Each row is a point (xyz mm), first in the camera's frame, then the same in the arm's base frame.
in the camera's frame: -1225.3 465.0 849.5
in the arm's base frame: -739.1 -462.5 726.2
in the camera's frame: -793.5 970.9 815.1
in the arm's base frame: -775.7 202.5 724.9
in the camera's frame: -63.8 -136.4 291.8
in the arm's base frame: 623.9 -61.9 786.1
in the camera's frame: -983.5 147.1 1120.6
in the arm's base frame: -496.8 -547.2 1135.0
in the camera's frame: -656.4 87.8 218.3
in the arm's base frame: 134.6 -299.9 453.2
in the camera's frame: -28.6 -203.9 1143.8
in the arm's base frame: 325.7 -149.2 1583.1
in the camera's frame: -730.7 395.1 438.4
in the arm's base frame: -204.3 -144.2 549.5
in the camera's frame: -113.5 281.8 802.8
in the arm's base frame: 104.9 169.7 1126.0
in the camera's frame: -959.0 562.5 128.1
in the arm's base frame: -324.5 -156.5 147.2
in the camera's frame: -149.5 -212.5 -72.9
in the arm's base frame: 774.2 -149.0 445.6
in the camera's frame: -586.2 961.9 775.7
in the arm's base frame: -621.4 340.9 765.5
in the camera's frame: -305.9 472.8 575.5
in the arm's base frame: -43.1 193.0 805.5
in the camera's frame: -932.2 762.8 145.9
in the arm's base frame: -444.0 5.8 123.5
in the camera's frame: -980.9 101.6 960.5
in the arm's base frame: -397.5 -566.6 1002.9
